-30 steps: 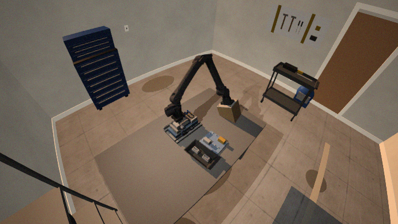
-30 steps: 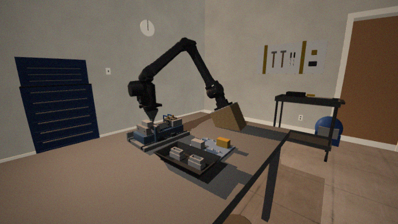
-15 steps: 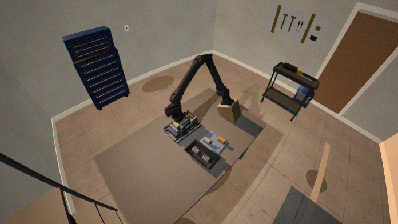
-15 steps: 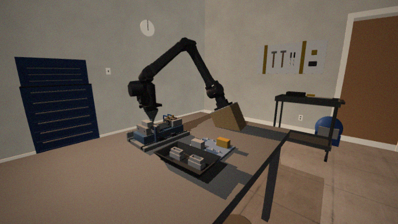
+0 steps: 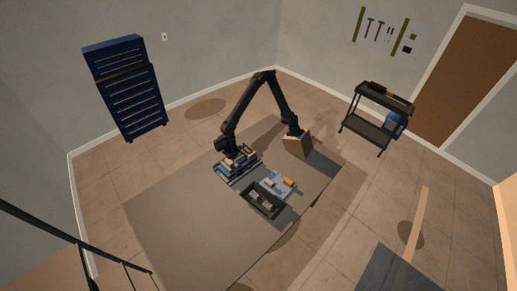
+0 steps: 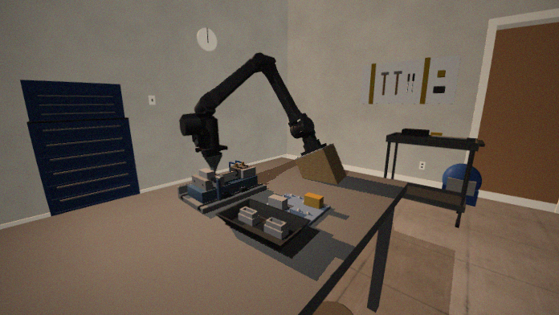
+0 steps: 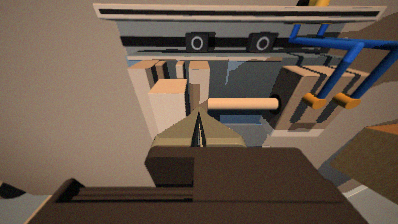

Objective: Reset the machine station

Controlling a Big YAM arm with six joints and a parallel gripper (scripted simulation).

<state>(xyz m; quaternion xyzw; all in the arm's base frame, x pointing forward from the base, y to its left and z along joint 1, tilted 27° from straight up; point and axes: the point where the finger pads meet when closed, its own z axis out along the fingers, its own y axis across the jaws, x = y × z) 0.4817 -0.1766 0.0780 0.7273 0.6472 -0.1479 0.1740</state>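
The vise is 40 mm behind my hand, 10 mm to the left of it and 70 mm below it. Round my hand: yellow brass blank: 140 mm behind, 360 mm to the left, 80 mm below.
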